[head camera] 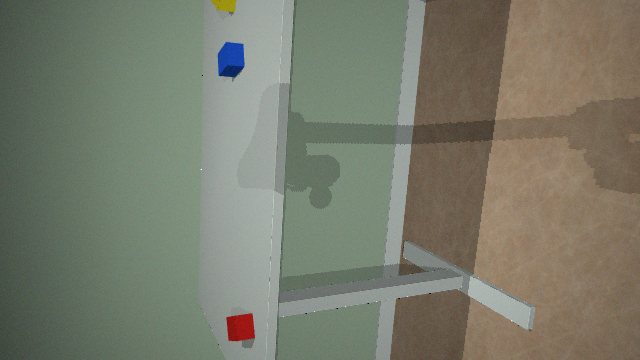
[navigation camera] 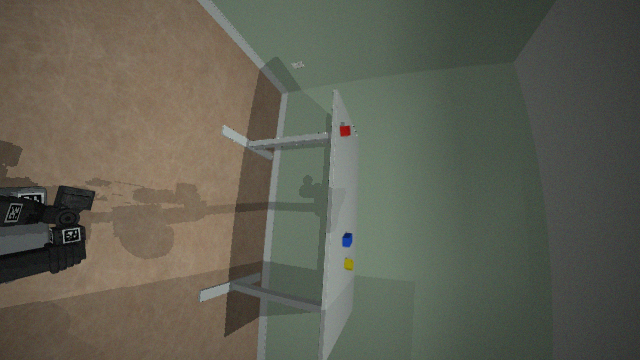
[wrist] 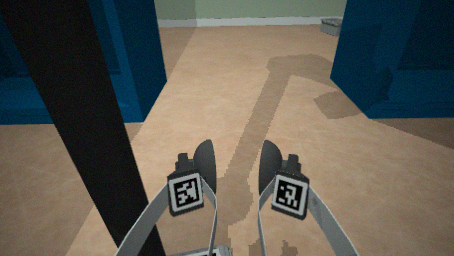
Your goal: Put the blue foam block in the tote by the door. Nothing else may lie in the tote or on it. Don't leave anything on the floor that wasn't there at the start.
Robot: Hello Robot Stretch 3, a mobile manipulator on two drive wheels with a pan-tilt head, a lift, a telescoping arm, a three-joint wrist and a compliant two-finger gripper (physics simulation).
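Frame: origin at the robot's base, x ahead, y left, z up, level; centimetres.
Where they show: gripper, fingertip midpoint: (wrist: 237, 158).
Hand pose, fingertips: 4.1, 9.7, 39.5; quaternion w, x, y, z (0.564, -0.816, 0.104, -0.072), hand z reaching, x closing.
Things, the pixels of their centre, and the offset from my fingertips, as dx, dy, dz. Level surfaces: height alone.
- blue foam block, body centre: (head camera: 230, 60) (navigation camera: 347, 239) -37.1, -133.8, +57.8
- white table, surface height: dz +55.5
- yellow block, body centre: (navigation camera: 349, 264) -56.0, -138.8, +57.8
- red block, body centre: (head camera: 240, 327) (navigation camera: 345, 130) +32.2, -131.9, +57.8
The blue foam block (head camera: 231, 60) (navigation camera: 347, 240) sits on the white table (head camera: 237, 240) (navigation camera: 341, 287), between a yellow block (head camera: 226, 5) (navigation camera: 348, 264) and a red block (head camera: 240, 327) (navigation camera: 345, 131), much closer to the yellow one. My gripper (wrist: 237, 158) is open with nothing between its fingers. In the wrist view it is over bare floor, away from the table. A low grey box-like thing (wrist: 331, 27) lies far off by the wall, partly hidden; I cannot tell if it is the tote. No door shows.
Two dark blue furniture pieces (wrist: 145, 60) (wrist: 355, 60) stand left and right in the wrist view, with a floor gap between them. A black post (wrist: 85, 115) crosses its left side. White table legs (head camera: 370, 292) (navigation camera: 290, 141) reach feet on the floor.
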